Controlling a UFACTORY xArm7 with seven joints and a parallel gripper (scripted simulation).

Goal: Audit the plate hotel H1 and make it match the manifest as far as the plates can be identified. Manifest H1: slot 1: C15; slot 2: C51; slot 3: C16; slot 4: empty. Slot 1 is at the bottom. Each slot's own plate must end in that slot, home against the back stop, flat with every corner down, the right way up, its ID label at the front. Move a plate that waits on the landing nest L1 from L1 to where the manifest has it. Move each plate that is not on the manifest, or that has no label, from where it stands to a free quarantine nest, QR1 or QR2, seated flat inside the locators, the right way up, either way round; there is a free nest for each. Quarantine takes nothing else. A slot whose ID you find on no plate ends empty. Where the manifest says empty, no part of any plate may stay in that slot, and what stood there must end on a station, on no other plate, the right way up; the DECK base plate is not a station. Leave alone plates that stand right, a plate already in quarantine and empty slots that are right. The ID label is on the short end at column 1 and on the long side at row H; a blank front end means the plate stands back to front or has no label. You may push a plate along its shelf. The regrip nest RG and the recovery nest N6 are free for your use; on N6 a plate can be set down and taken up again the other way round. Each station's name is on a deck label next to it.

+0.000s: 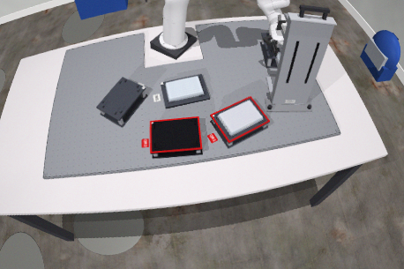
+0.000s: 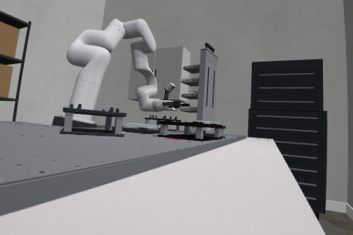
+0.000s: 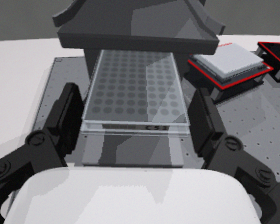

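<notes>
Now: the plate labelled C16 130 mm above my hand, 50 mm ahead of it and 10 mm to the right of it. The rest, counted from my hand: RG label 220 mm behind, 130 mm below, 60 mm to the left; H1 label 130 mm below, 90 mm to the left, 30 mm ahead; white plate 250 mm to the right, 170 mm ahead, 90 mm below.
</notes>
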